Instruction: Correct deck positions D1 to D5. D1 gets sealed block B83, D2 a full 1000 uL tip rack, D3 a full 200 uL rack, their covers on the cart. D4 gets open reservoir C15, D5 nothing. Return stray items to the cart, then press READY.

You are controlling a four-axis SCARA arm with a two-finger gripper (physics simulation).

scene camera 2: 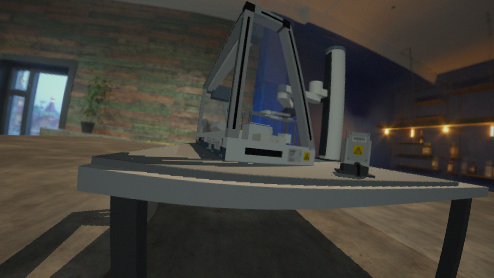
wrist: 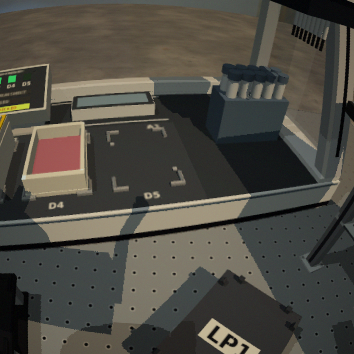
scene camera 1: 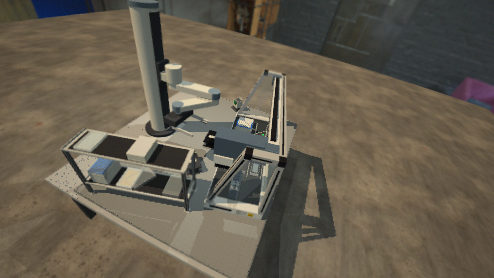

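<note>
My gripper (scene camera 1: 199,128) is open and empty, held over the table between the column and the deck; its fingertips do not show in the wrist view. In the wrist view, an open reservoir (wrist: 56,154) with red contents sits at D4; its C15 label is not readable. D5 (wrist: 145,160) holds nothing between its corner brackets. A blue-edged rack (scene camera 1: 245,122) sits toward the deck's far end; its position is unreadable. The cart (scene camera 1: 64,148) carries a blue-topped box (scene camera 1: 101,170), a pale rack (scene camera 1: 131,178), clear covers (scene camera 1: 90,142) (scene camera 1: 173,185) and a white box (scene camera 1: 142,149). READY is not identifiable.
A capped-tube block (wrist: 247,117) stands right of D5. A low tray (wrist: 114,105) lies behind D4 and D5. A status display (wrist: 22,92) stands at left. The LP1 stand (wrist: 240,305) is in front. The deck's posts (wrist: 331,100) and gantry (scene camera 1: 278,110) rise nearby.
</note>
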